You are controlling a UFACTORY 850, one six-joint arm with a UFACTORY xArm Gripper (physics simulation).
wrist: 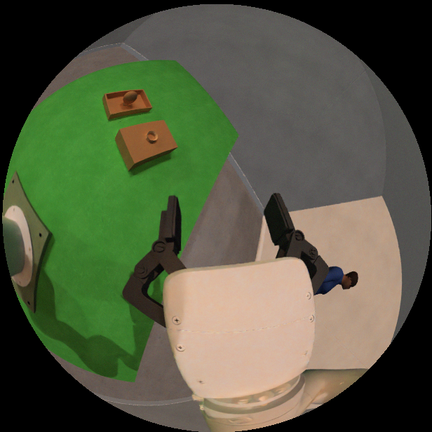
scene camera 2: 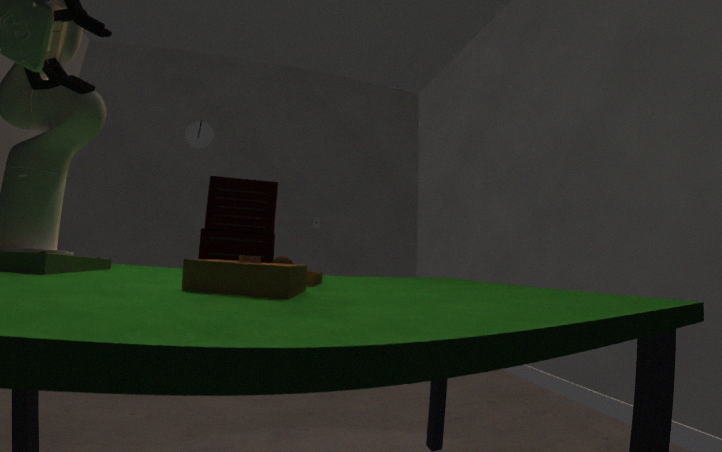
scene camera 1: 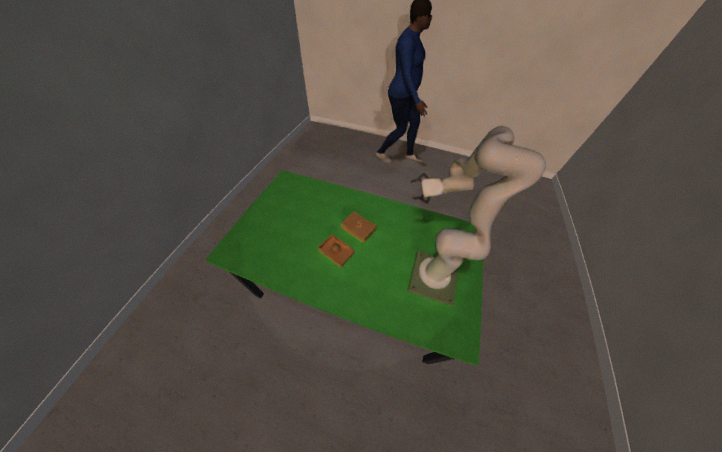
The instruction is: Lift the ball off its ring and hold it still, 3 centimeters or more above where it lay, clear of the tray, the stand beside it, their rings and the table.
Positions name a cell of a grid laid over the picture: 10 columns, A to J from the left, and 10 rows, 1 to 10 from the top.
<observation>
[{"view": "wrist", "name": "my gripper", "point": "F5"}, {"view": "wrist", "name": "orange stand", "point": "D4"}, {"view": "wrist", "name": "shallow orange tray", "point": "C3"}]
</observation>
